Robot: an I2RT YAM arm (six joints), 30 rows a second.
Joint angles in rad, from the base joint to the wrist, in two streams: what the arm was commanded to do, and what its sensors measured. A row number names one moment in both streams.
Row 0, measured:
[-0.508 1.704 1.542 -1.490 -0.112 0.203]
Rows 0 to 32, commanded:
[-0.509 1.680 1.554 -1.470 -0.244 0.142]
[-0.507 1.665 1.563 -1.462 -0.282 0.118]
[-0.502 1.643 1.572 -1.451 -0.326 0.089]
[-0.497 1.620 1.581 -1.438 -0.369 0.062]
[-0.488 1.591 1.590 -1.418 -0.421 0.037]
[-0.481 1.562 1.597 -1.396 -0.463 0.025]
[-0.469 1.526 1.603 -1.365 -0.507 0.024]
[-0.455 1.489 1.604 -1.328 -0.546 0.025]
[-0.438 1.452 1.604 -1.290 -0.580 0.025]
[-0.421 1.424 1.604 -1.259 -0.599 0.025]
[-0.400 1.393 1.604 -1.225 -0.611 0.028]
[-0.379 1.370 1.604 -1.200 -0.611 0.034]
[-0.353 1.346 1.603 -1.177 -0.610 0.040]
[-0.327 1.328 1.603 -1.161 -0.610 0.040]
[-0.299 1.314 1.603 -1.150 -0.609 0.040]
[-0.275 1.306 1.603 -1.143 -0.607 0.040]
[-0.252 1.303 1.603 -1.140 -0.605 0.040]
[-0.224 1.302 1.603 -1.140 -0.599 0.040]
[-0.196 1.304 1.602 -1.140 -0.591 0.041]
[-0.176 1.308 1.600 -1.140 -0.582 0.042]
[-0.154 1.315 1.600 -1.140 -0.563 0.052]
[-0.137 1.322 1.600 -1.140 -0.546 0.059]
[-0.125 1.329 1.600 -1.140 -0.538 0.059]
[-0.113 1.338 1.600 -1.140 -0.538 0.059]
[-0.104 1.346 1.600 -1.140 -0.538 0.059]
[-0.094 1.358 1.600 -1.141 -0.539 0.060]
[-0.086 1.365 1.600 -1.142 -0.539 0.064]
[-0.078 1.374 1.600 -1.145 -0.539 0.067]
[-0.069 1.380 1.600 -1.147 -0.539 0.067]
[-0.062 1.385 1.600 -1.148 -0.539 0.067]
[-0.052 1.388 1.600 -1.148 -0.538 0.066]
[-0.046 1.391 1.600 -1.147 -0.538 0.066]
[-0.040 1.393 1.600 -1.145 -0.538 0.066]
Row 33, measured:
[-0.065 1.390 1.603 -1.146 -0.541 0.060]
